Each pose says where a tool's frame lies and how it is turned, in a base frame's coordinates. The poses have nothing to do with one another.
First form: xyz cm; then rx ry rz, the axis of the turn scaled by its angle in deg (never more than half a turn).
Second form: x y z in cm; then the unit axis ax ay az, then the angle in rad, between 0 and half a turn. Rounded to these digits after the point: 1 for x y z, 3 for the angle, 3 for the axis.
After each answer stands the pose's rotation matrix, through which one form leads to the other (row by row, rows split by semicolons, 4 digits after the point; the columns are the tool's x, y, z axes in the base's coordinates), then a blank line. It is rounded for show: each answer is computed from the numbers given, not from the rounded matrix.
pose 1, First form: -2.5 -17.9 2.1 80.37 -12.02 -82.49
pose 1, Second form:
-2.5 -17.9 2.1 0.694 -0.104 -0.712 2.021
0.2562 0.5380 -0.8031; -0.7448 -0.4197 -0.5188; -0.6161 0.7310 0.2932

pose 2, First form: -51.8 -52.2 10.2 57.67 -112.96 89.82
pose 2, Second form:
-51.8 -52.2 10.2 0.371 -0.727 0.578 2.712
-0.6464 -0.7554 0.1071; -0.2745 0.0993 -0.9564; 0.7119 -0.6477 -0.2716

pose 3, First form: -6.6 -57.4 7.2 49.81 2.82 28.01
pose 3, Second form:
-6.6 -57.4 7.2 0.871 0.049 0.490 0.999
0.8890 -0.3919 0.2369; 0.4312 0.5426 -0.7208; 0.1540 0.7430 0.6514

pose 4, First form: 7.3 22.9 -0.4 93.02 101.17 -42.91
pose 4, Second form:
7.3 22.9 -0.4 0.646 0.703 -0.298 2.513
-0.0538 0.9964 0.0650; 0.6459 0.0843 -0.7588; -0.7615 0.0012 -0.6481

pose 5, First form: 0.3 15.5 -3.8 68.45 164.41 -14.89
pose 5, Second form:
0.3 15.5 -3.8 0.383 0.920 -0.083 3.119
-0.7064 0.7065 -0.0431; 0.7028 0.6927 -0.1619; -0.0845 -0.1447 -0.9859

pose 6, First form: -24.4 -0.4 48.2 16.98 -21.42 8.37
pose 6, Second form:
-24.4 -0.4 48.2 0.594 -0.749 0.293 0.499
0.9211 -0.1944 -0.3373; 0.0858 0.9465 -0.3110; 0.3797 0.2575 0.8885

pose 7, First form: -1.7 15.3 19.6 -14.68 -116.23 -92.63
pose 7, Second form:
-1.7 15.3 19.6 -0.098 -0.778 -0.620 2.607
-0.8423 0.4585 -0.2833; -0.1739 0.2664 0.9480; 0.5102 0.8478 -0.1447

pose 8, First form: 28.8 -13.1 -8.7 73.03 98.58 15.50
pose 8, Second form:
28.8 -13.1 -8.7 0.591 0.797 0.125 2.158
-0.0122 0.6274 0.7786; 0.8361 0.4335 -0.3363; -0.5485 0.6469 -0.5298

